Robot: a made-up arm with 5 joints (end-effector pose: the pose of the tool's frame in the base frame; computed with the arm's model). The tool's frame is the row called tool.
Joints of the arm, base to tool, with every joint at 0 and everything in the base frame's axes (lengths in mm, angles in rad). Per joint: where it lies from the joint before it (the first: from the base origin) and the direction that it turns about. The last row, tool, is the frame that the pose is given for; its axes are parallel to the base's.
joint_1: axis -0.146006 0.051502 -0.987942 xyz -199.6 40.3 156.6
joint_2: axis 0.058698 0.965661 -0.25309 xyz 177 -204.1 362.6
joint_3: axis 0.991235 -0.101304 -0.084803 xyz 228 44.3 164.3
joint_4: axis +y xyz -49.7 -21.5 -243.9
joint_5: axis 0.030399 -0.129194 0.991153 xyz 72.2 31 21.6
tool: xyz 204.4 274.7 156
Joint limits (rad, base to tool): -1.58..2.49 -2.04..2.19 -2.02..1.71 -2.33..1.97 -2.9..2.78
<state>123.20 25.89 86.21 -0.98 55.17</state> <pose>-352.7 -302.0 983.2 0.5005 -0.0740 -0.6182 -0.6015</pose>
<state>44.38 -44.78 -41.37 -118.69 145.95</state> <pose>-229.8 -649.5 638.7 0.2698 0.8336 -0.2510 -0.4115</pose>
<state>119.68 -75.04 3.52 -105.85 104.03</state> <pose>-318.3 -409.5 508.1 0.0724 0.9172 -0.2273 -0.3191</pose>
Working (the frame after each row of the table, in the pose's form):
after joint_1: -199.6 40.3 156.6 0.5024 -0.1262 0.0445 -0.8542
after joint_2: -360.1 5.0 577.9 0.5518 -0.6136 -0.2102 -0.5242
after joint_3: -172.9 66.0 783.3 0.5682 -0.5976 -0.2293 -0.5171
after joint_4: -296.5 -136.6 705.1 0.1596 -0.7728 -0.5916 0.1650
after joint_5: -261.6 -73.3 667.2 0.0724 0.9172 -0.2273 -0.3191

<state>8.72 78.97 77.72 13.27 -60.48</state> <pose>210.5 -222.9 -110.6 0.1746 0.3223 0.6226 -0.6914</pose>
Working (the frame after each row of the table, in the pose's form):
after joint_1: -199.6 40.3 156.6 0.9971 -0.0111 0.0039 -0.0751
after joint_2: -51.7 -180.2 522.7 0.7555 0.0741 0.6107 -0.2254
after joint_3: 148.3 -261.5 337.4 0.5690 0.4808 0.2913 -0.6002
after joint_4: 182.0 -18.8 288.5 0.5315 0.5469 0.3551 -0.5407
after joint_5: 219.0 -58.8 227.9 0.1746 0.3223 0.6226 -0.6914

